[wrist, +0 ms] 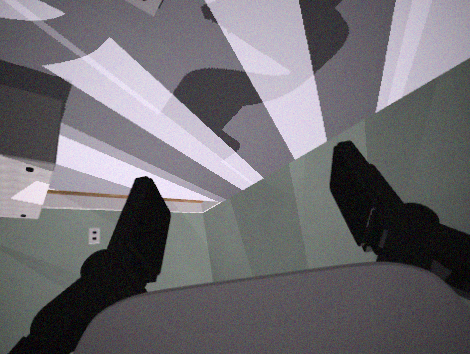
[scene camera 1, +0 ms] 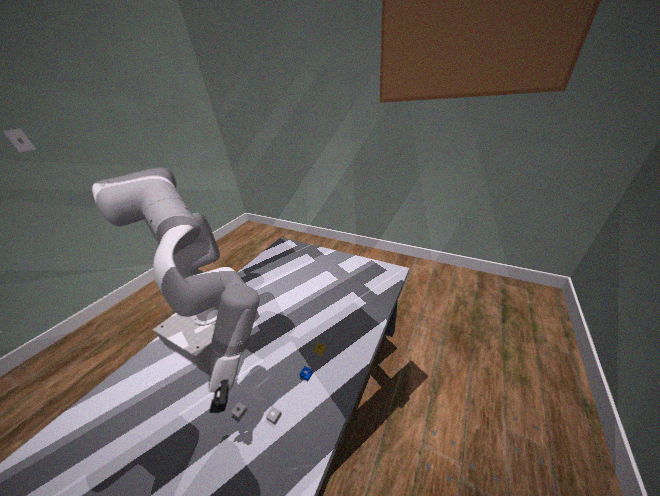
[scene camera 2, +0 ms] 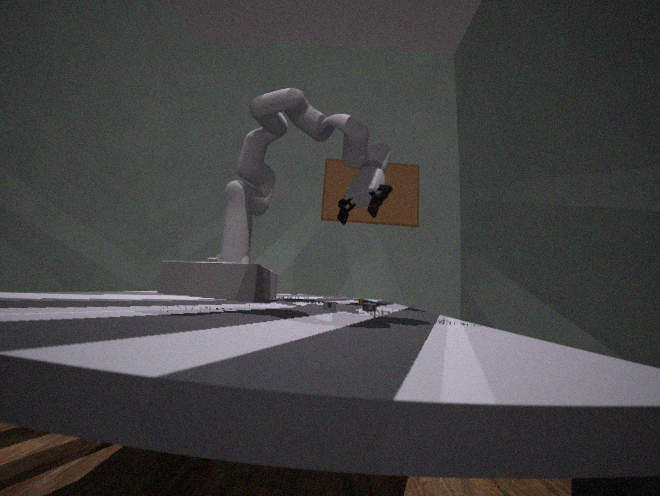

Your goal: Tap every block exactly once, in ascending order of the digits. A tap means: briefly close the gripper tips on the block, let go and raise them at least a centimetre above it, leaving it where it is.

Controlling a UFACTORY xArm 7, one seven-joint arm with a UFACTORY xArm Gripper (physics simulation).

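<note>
My gripper (scene camera 1: 217, 409) (scene camera 2: 358, 218) (wrist: 244, 180) is wide open and empty, tilted, high above the table. In scene camera 1 a grey block (scene camera 1: 238, 411) appears just right of the fingers, with a whitish block (scene camera 1: 273, 414) farther right. A blue block (scene camera 1: 305, 373) and a yellow block (scene camera 1: 320, 348) lie farther back. In scene camera 2 a greyish block (scene camera 2: 330, 306), the yellow block (scene camera 2: 361, 302) and the blue block (scene camera 2: 369, 305) show small and low, far below the fingers. The digits are too small to read. In the wrist view a cut-off grey shape at the top edge may be a block.
The blocks lie on a grey and white patterned table (scene camera 1: 298, 453) (scene camera 2: 320, 432) (wrist: 340, 85). The arm's box-shaped base (scene camera 1: 176, 336) (scene camera 2: 208, 280) (wrist: 20, 190) stands at its far left side. An orange board (scene camera 1: 480, 48) (scene camera 2: 408, 213) hangs on the wall. Dark shadows cross the table.
</note>
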